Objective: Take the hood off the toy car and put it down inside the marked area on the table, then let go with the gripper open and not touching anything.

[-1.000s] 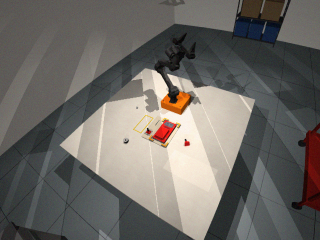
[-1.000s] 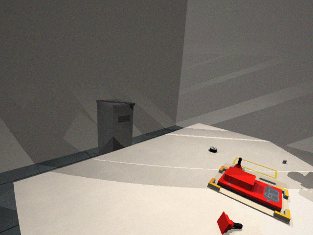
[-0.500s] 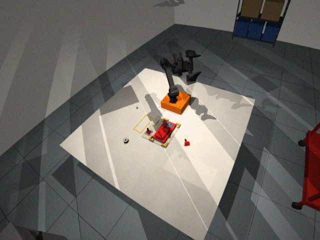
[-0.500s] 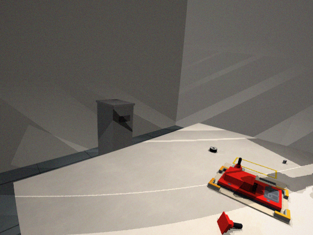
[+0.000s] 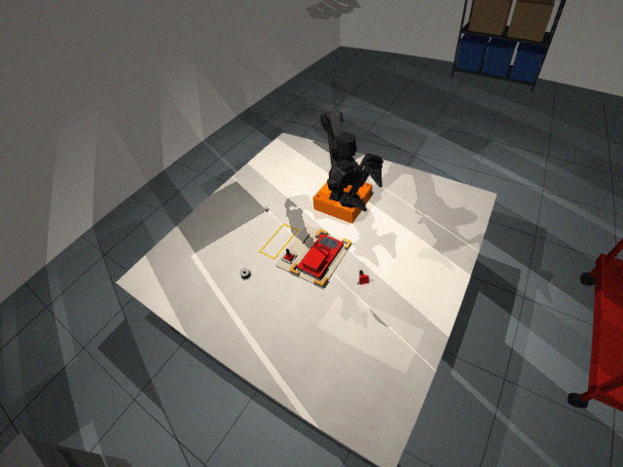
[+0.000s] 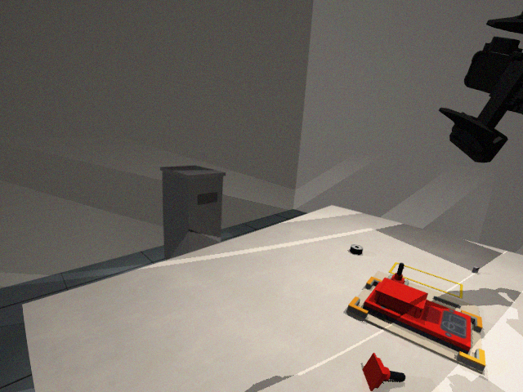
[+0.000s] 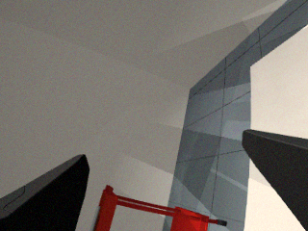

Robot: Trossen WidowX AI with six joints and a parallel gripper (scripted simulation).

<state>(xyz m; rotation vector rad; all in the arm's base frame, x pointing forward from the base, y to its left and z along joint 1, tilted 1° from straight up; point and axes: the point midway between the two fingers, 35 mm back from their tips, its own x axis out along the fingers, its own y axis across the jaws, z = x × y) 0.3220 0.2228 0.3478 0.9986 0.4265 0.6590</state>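
My gripper tip is now 220 mm to the left of the red hood and 390 mm above it. Round my gripper tip: black wheel: 140 mm ahead, 470 mm to the right, 420 mm below.
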